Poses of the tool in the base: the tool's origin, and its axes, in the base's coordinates. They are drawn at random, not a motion.
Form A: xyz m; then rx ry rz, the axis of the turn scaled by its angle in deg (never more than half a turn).
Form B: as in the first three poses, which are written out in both.
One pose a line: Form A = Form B
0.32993, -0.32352, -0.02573, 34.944, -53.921, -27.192 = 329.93, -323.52, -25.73, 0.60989, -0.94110, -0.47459
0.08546, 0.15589, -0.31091, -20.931, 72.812, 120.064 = 85.46, 155.89, -310.91, -0.36531, 1.27081, 2.09551
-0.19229, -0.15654, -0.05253, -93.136, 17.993, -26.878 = -192.29, -156.54, -52.53, -1.62553, 0.31404, -0.46911
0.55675, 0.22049, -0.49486, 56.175, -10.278, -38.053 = 556.75, 220.49, -494.86, 0.98044, -0.17938, -0.66415
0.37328, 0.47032, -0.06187, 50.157, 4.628, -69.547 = 373.28, 470.32, -61.87, 0.87540, 0.08077, -1.21382
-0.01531, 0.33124, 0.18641, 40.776, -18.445, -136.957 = -15.31, 331.24, 186.41, 0.71168, -0.32193, -2.39035
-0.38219, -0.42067, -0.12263, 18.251, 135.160, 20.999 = -382.19, -420.67, -122.63, 0.31854, 2.35899, 0.36650
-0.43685, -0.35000, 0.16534, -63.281, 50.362, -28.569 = -436.85, -350.00, 165.34, -1.10446, 0.87898, -0.49862
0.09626, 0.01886, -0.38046, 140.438, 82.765, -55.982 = 96.26, 18.86, -380.46, 2.45111, 1.44452, -0.97707
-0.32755, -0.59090, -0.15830, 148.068, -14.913, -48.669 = -327.55, -590.90, -158.30, 2.58427, -0.26028, -0.84943
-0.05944, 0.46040, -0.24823, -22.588, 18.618, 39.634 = -59.44, 460.40, -248.23, -0.39423, 0.32495, 0.69174
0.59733, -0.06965, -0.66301, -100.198, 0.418, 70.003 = 597.33, -69.65, -663.01, -1.74879, 0.00730, 1.22178
